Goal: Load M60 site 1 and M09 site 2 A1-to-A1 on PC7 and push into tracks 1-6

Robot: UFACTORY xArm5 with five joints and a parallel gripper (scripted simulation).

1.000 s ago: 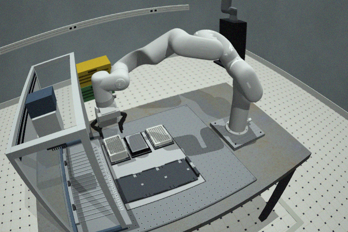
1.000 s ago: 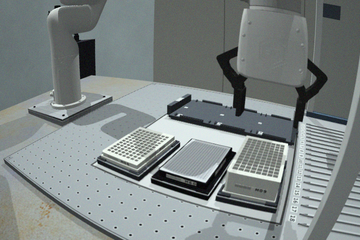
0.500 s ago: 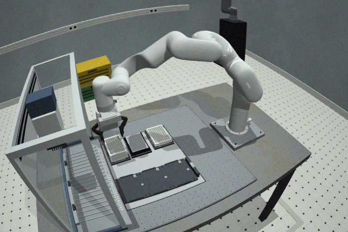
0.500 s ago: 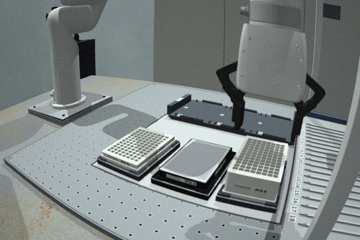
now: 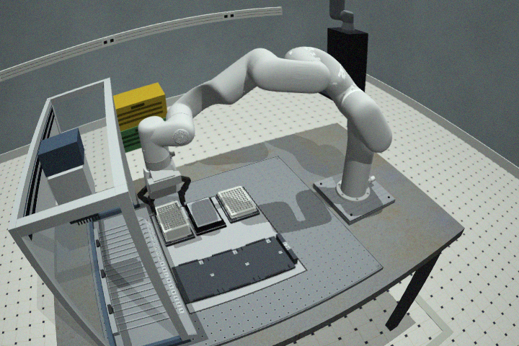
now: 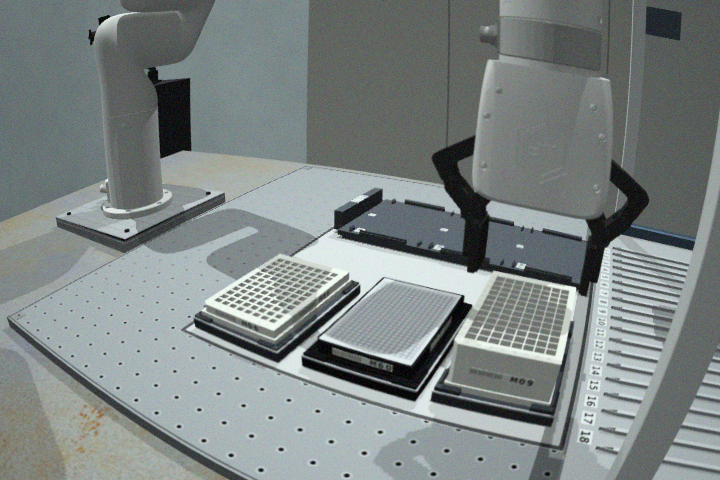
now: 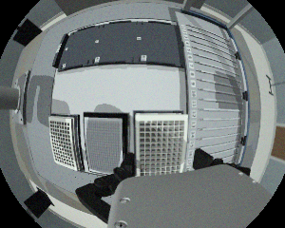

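My hand is 9 cm above the plate nest S3. From my hand the other things lie so: 96-well plate M06: 22 cm behind, 7 cm below, 1 cm to the left; then plate carrier PC7: 24 cm to the left, 8 cm below, 8 cm behind; then plate nest S2: 11 cm behind, 9 cm below.
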